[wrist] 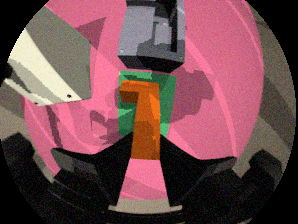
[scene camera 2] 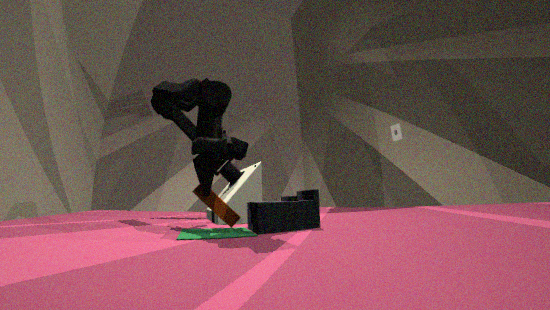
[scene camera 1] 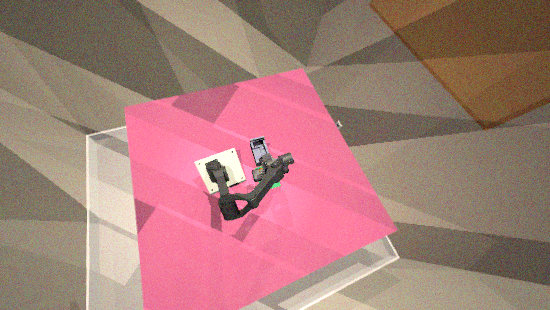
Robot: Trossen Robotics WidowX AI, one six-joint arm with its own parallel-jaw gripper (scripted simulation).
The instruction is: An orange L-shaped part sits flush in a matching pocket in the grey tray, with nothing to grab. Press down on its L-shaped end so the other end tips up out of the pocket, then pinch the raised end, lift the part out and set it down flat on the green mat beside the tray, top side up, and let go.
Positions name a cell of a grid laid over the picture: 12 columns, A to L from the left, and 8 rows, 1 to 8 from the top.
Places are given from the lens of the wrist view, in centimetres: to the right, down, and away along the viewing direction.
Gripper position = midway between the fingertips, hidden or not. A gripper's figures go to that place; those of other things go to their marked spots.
my gripper (wrist: F5): 0, 3, 10
orange L-shaped part (wrist: F5): 0, 2, 8
